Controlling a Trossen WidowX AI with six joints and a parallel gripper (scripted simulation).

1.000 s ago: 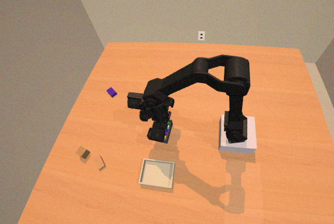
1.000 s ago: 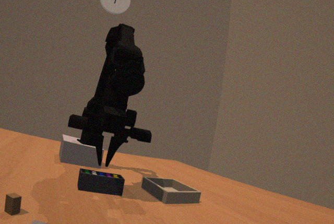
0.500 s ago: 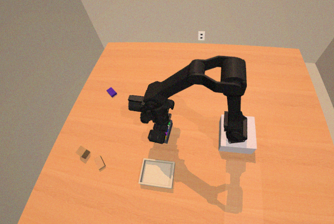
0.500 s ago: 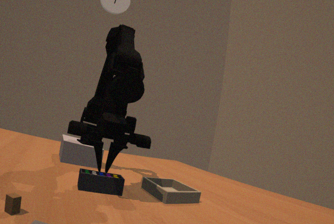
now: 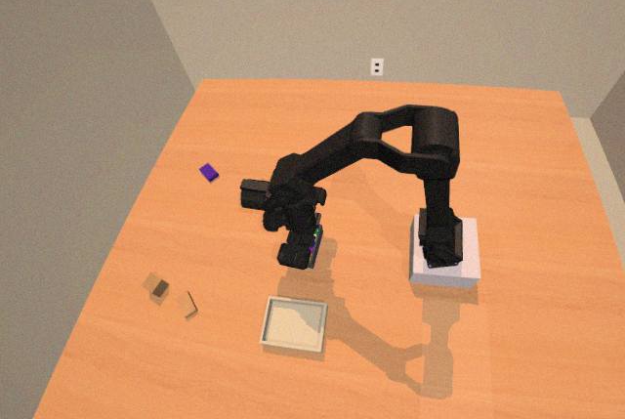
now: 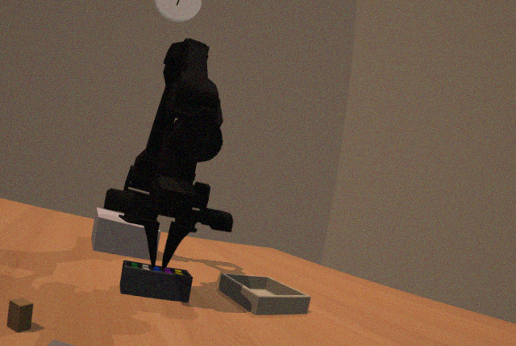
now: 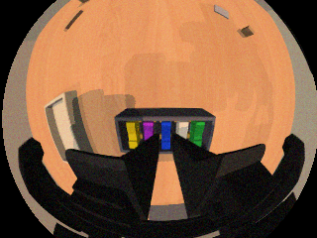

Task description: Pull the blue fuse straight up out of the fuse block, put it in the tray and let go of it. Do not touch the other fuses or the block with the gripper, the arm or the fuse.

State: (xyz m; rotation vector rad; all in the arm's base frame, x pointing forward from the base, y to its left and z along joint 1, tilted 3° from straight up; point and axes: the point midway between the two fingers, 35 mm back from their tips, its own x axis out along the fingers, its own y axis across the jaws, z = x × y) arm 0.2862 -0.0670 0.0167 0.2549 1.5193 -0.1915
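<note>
My gripper tip is now 20 mm above the blue fuse. The rest, counted from my gripper tip: tray: 180 mm to the left, 40 mm below, 40 mm ahead; grey tile: 170 mm to the right, 170 mm ahead, 40 mm below; brown block: 200 mm to the right, 130 mm ahead, 30 mm below.
</note>
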